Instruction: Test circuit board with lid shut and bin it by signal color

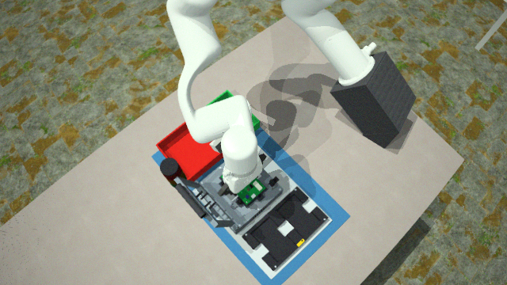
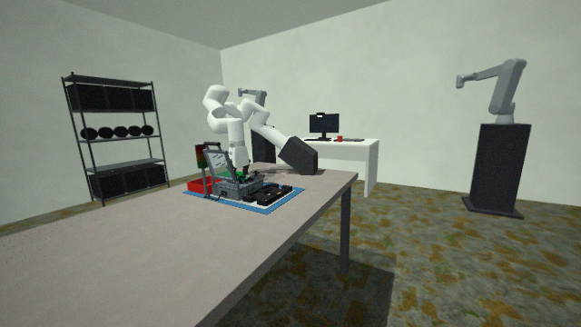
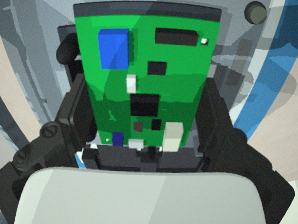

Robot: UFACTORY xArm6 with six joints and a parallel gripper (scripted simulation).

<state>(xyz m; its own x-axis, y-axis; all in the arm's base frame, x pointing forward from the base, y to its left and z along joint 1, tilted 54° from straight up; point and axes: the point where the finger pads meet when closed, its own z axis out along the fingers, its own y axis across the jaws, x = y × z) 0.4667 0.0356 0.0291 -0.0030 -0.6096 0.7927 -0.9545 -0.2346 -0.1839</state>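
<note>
Now: hand right at the green circuit board. From my hand the other things lie so: red bin (20 cm to the right, 7 cm below, 4 cm ahead); black latch hook (6 cm to the left, 6 cm behind); tester lid (12 cm ahead, 10 cm above).
</note>
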